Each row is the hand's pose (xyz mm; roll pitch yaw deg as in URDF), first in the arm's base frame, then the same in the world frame.
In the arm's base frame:
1: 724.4 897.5 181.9 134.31 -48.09 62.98
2: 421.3 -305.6 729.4 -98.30 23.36 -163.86
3: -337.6 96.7 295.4 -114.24 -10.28 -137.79
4: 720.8 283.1 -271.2 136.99 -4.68 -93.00
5: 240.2 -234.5 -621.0 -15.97 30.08 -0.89
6: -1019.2 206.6 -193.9 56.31 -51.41 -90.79
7: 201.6 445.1 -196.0 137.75 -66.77 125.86
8: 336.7 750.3 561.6 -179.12 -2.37 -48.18
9: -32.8 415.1 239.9 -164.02 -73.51 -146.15
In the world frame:
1: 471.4 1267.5 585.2 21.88 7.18 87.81
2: -819.5 890.8 409.8 44.52 36.98 -87.28
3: -230.1 471.7 -225.1 -6.68 34.34 -139.81
4: 242.8 604.2 886.1 -111.59 -9.41 -149.62
5: 36.8 -132.3 695.4 -71.14 -74.02 -1.83
6: 155.1 -112.9 -700.5 169.69 7.37 166.57
7: 335.1 527.9 350.3 89.50 37.16 110.69
8: 132.9 1302.0 137.6 -52.90 -50.24 -171.83
9: 56.3 731.1 -5.9 -109.16 30.49 143.29

